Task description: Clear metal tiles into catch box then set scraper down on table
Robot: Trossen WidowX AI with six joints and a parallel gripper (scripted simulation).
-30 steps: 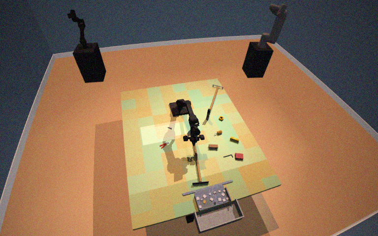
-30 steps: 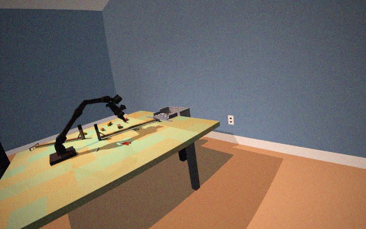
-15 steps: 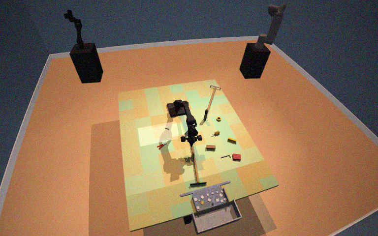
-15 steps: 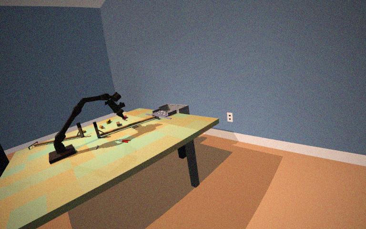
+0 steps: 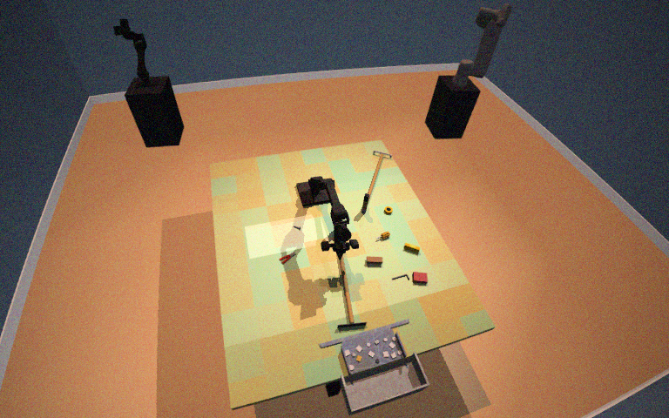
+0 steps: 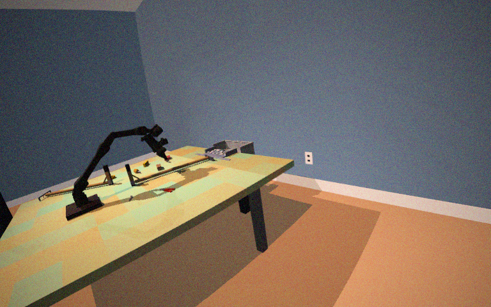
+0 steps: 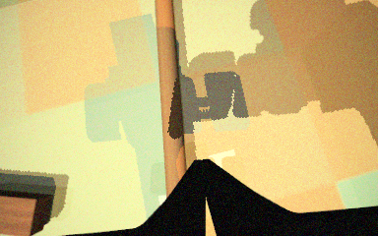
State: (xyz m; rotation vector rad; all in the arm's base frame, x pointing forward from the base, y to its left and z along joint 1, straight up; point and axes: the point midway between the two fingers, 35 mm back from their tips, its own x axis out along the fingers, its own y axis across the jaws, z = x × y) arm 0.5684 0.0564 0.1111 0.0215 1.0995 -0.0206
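Right now the long scraper is 2 cm ahead of my gripper tip, 2 cm to the left of it and 4 cm below it. From my gripper tip the other things lie so: orange screwdriver (19 cm behind, 30 cm to the left, 9 cm below); then hex key (9 cm ahead, 34 cm to the left, 10 cm below); then brown block (3 cm behind, 20 cm to the left, 9 cm below).
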